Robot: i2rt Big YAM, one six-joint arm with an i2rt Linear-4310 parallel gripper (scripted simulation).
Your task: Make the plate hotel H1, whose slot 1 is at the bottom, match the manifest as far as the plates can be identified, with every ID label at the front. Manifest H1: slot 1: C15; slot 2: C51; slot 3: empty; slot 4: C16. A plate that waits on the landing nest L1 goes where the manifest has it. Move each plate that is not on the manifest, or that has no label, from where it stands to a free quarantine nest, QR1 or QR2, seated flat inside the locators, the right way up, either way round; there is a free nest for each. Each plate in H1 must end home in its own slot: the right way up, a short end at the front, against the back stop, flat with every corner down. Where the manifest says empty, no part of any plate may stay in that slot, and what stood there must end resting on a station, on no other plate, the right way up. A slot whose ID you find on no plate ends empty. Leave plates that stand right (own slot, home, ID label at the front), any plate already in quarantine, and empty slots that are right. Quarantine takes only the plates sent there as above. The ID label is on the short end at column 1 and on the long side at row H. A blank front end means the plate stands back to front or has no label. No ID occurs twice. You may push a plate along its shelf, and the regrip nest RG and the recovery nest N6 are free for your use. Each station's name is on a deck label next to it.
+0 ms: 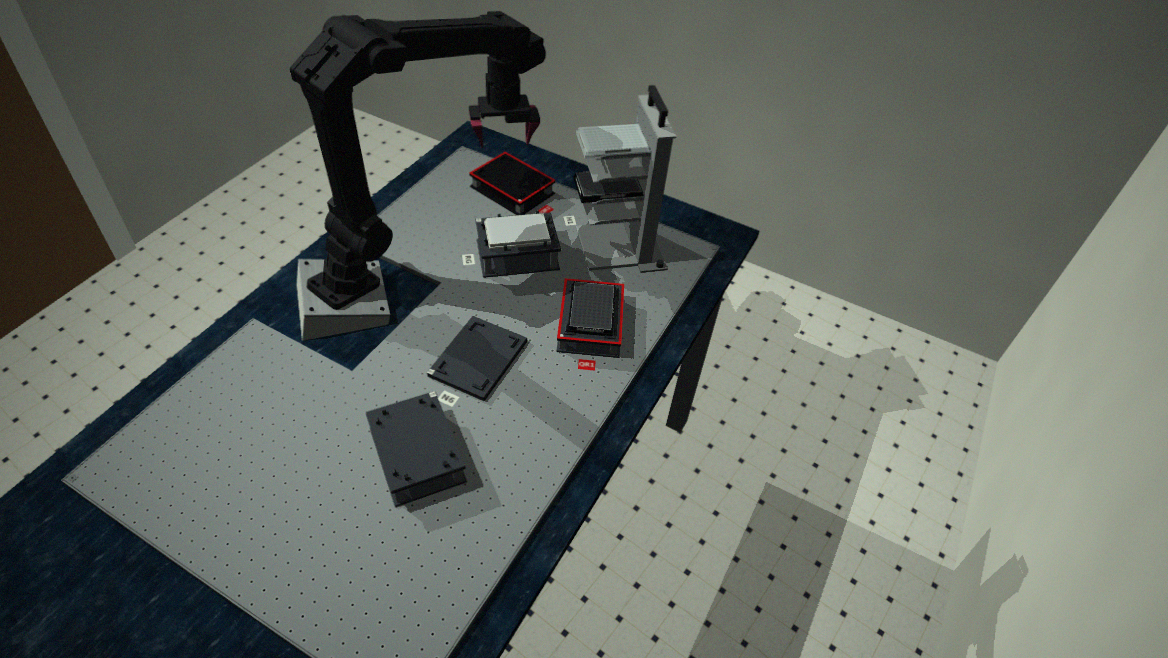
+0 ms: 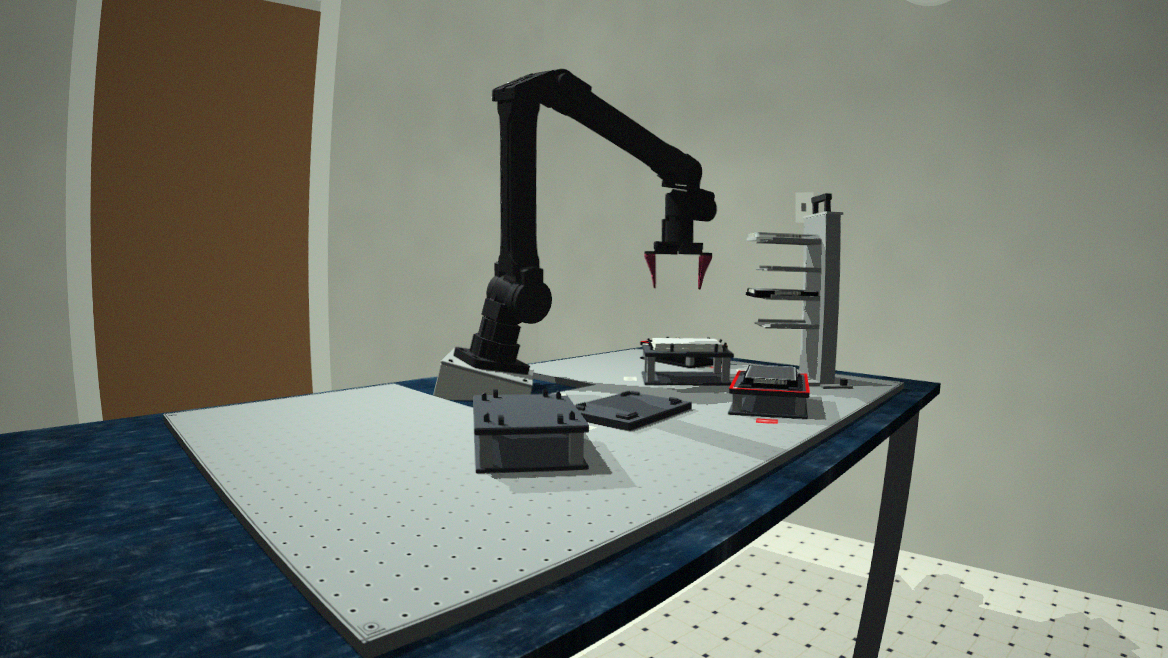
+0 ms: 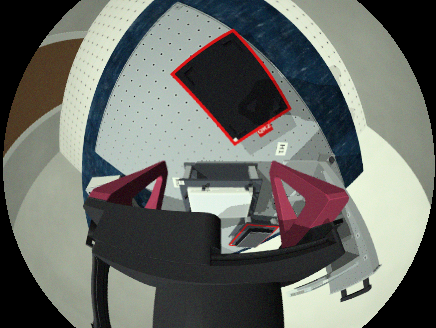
Labels:
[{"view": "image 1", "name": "my gripper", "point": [504, 145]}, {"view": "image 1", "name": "white plate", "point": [525, 230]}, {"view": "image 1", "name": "white plate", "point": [595, 141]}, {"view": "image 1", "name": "black plate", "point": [588, 191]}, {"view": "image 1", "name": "red-edged nest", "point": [513, 176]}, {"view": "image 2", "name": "my gripper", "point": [677, 288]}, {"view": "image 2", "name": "white plate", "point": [659, 344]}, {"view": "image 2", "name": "black plate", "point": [758, 376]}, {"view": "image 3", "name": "my gripper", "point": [218, 166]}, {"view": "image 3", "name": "white plate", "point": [224, 202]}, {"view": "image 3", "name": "red-edged nest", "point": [231, 83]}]

